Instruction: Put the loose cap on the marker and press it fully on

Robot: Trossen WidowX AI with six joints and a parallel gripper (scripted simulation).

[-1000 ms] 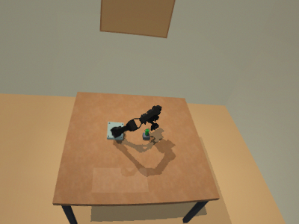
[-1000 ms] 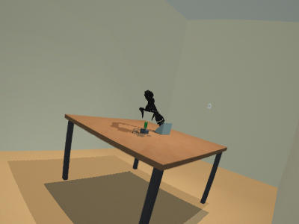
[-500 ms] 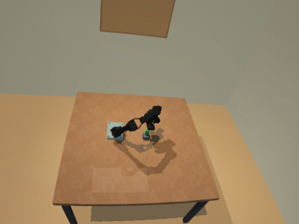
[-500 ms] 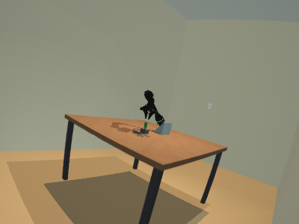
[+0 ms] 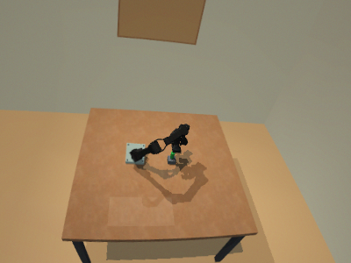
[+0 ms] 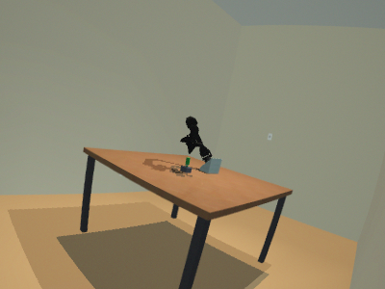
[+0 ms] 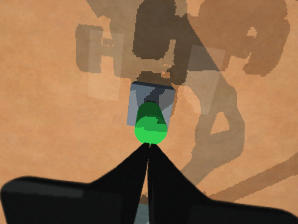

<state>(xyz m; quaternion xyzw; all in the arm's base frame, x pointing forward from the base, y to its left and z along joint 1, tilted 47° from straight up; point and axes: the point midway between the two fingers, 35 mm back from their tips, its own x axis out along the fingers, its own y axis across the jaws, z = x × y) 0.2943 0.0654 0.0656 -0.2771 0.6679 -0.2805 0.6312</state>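
Now: gripper tip 60 mm above the marker cap. Round my gripper tip: holder block (120 mm below).
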